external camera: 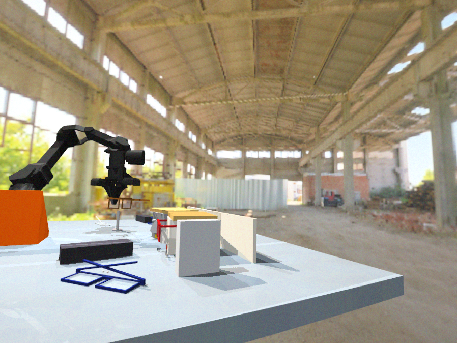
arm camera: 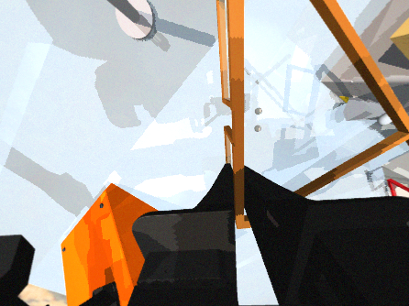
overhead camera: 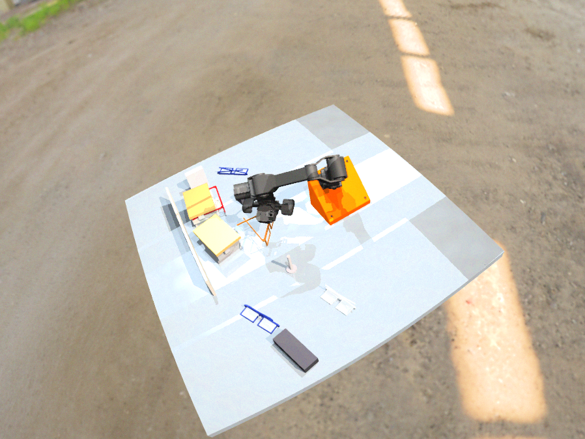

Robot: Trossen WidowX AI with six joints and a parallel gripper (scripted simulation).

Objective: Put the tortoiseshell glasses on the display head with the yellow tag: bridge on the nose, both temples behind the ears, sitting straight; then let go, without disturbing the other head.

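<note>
Now: the white peg stand 10 mm ahead of my gripper tip, 160 mm to the left of it and 100 mm below it. From my gripper tip the other things lie so: cream board: 340 mm ahead, 170 mm to the right, 70 mm below; then white block: 200 mm ahead, 500 mm to the right, 60 mm below; then display head: 210 mm ahead, 290 mm to the right, 60 mm below.
</note>
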